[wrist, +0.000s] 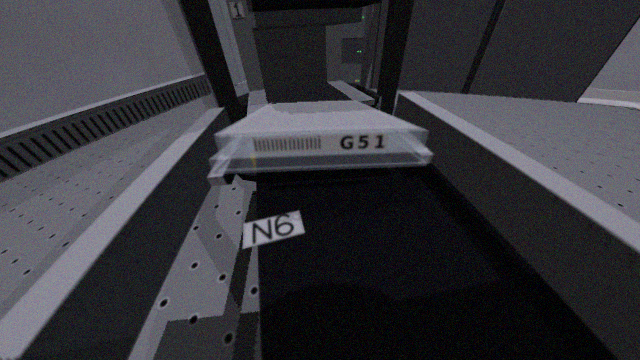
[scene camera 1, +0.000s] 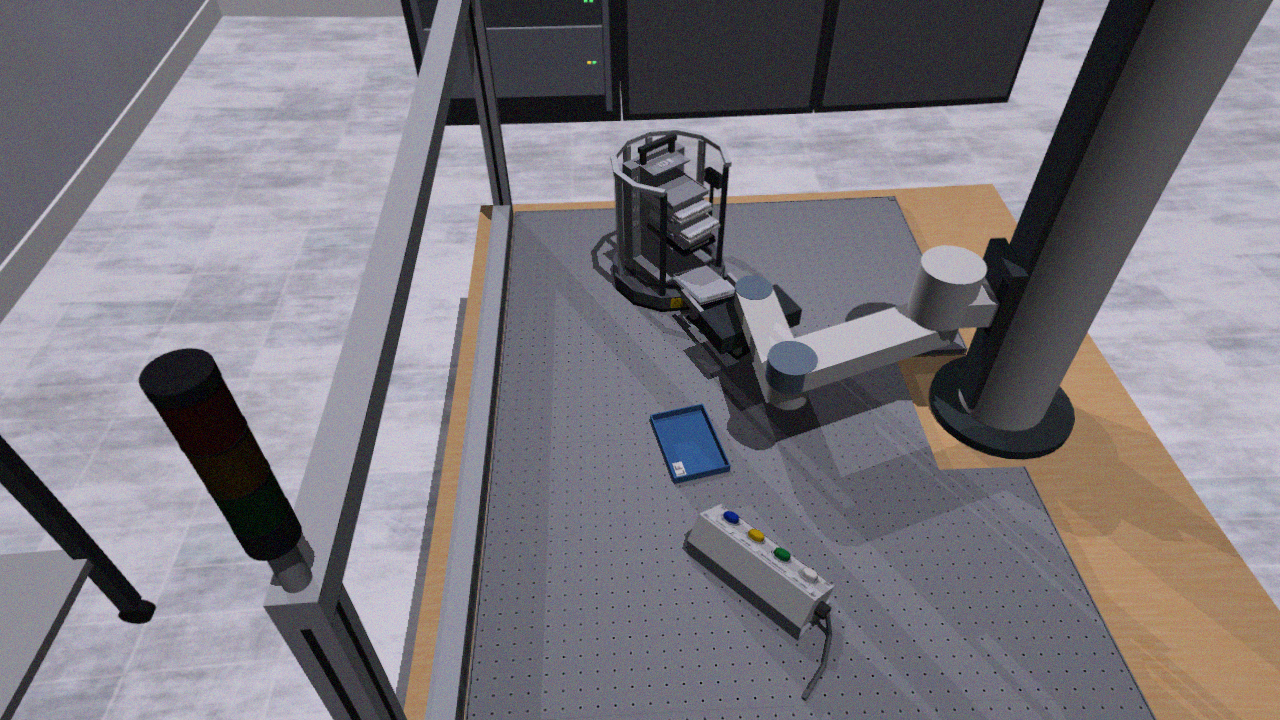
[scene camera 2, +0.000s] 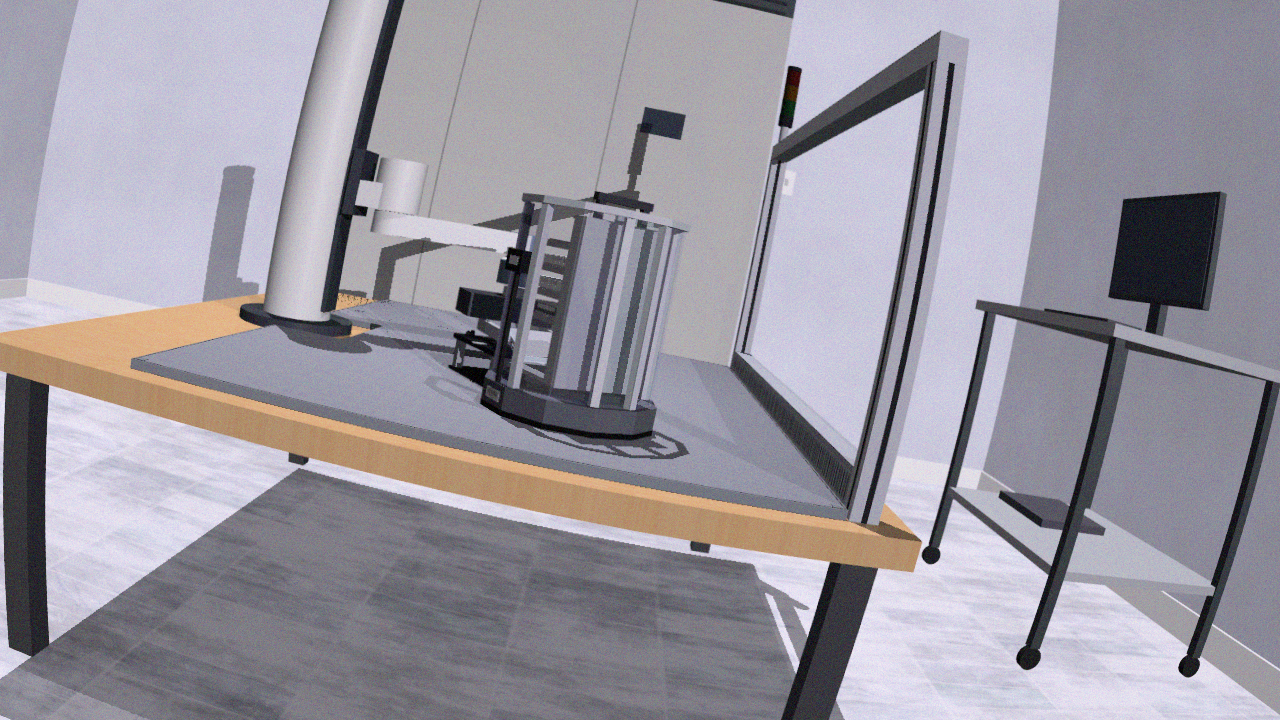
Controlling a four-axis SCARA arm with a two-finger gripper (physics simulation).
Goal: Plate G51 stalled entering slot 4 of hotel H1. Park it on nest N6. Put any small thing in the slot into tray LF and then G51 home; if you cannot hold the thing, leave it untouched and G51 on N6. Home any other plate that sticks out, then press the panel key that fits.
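Frame: origin at the arm's base, x up, y back, z right, level; millimetres.
Where they show: gripper, between the fingertips: (wrist: pixel 315 115) (scene camera 1: pixel 705 284) (scene camera 2: pixel 538 342); arm's base, origin of its link: (scene camera 1: pixel 997 407) (scene camera 2: pixel 294 323).
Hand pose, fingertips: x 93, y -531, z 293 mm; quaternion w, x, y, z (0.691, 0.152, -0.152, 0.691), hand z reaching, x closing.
Things, the pixels of their top centre, and the offset from my fingertips.
- Plate G51, centre of its top: (wrist: pixel 314 88) (scene camera 2: pixel 541 335) (scene camera 1: pixel 704 276) dx +13, dy -3, dz +10 mm
- black nest surface marked N6, centre of its top: (wrist: pixel 409 196) (scene camera 2: pixel 506 339) (scene camera 1: pixel 734 301) dx -10, dy +55, dz -46 mm
- Hotel H1, centre of its top: (scene camera 2: pixel 607 195) (scene camera 1: pixel 671 149) dx +239, dy -66, dz +136 mm
- blue tray, centre of its top: (scene camera 1: pixel 689 439) dx -63, dy -67, dz -364 mm
- key panel, centre of its top: (scene camera 1: pixel 761 548) dx +4, dy +15, dz -640 mm
Plate G51 (wrist: pixel 320 145) (scene camera 1: pixel 707 283) is a clear, pale-lidded plate at the far end of the black nest surface marked N6 (wrist: pixel 350 240), in front of the hotel's foot. My gripper (wrist: pixel 315 115) is shut on G51, one long finger along each side; whether the plate touches the nest is hard to tell. Hotel H1 (scene camera 1: pixel 663 237) (scene camera 2: pixel 572 409) stands behind, with several pale plates (scene camera 1: pixel 693 211) at staggered depths. Slot 4's inside and any small thing in it cannot be made out. A blue tray (scene camera 1: pixel 689 440) lies nearer scene camera 1; its label is unreadable there.
A key panel (scene camera 1: pixel 756 573) with blue, yellow, green and white keys stands beyond the tray, its cable trailing. The arm's column (scene camera 1: pixel 1056 232) (scene camera 2: pixel 313 179) rises at the table's side. A framed guard (scene camera 1: pixel 393 223) (scene camera 2: pixel 895 295) runs along the opposite edge. Dark hotel posts (wrist: pixel 392 55) flank the plate's far side.
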